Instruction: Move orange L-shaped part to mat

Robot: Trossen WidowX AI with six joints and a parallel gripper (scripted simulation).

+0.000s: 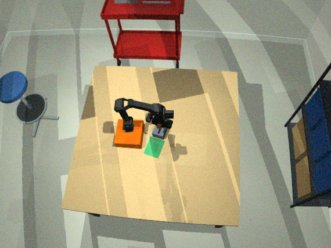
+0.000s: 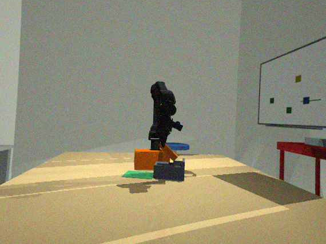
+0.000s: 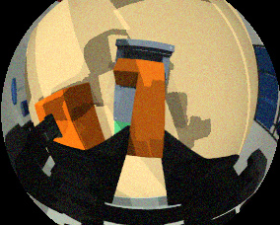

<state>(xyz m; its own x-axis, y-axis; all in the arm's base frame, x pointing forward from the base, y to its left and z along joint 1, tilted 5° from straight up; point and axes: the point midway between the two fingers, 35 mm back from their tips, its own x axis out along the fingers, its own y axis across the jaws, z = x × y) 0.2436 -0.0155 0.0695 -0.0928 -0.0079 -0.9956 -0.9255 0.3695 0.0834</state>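
Right now my gripper tip is 6 cm past the green mat, 11 cm to the left of it and 17 cm above it. Round my gripper tip: orange L-shaped part: 4 cm to the left, 3 cm below.
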